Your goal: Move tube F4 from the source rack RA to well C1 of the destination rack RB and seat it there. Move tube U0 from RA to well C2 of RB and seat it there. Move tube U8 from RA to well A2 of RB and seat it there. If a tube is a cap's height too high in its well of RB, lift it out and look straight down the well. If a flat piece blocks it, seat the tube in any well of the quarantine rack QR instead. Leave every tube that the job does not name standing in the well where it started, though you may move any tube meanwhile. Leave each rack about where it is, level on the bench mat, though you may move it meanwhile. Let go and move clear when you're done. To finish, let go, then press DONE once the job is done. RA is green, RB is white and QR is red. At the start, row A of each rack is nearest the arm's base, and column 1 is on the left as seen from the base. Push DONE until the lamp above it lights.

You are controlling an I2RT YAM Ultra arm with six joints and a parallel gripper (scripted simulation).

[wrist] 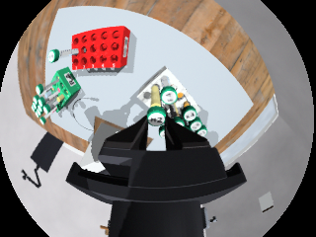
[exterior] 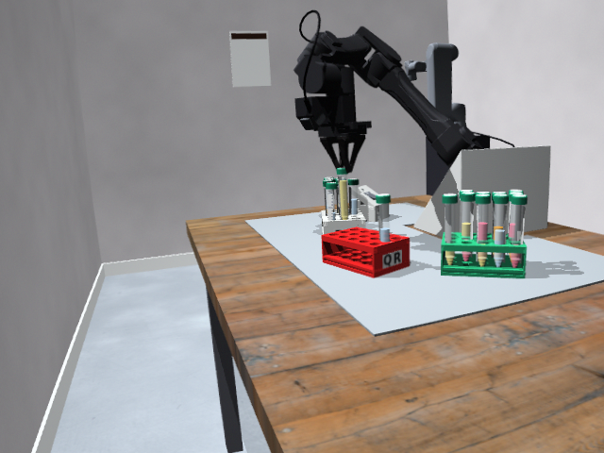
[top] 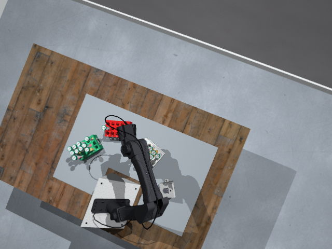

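Right now my hand is 6 cm above the tube with yellow filling and 1 cm short of it. The rest, counted from my hand: red rack QR (16 cm to the left, 13 cm below, 5 cm ahead); tube (20 cm to the left, 9 cm below, 4 cm ahead); white rack RB (13 cm below, 4 cm to the right, 1 cm behind).
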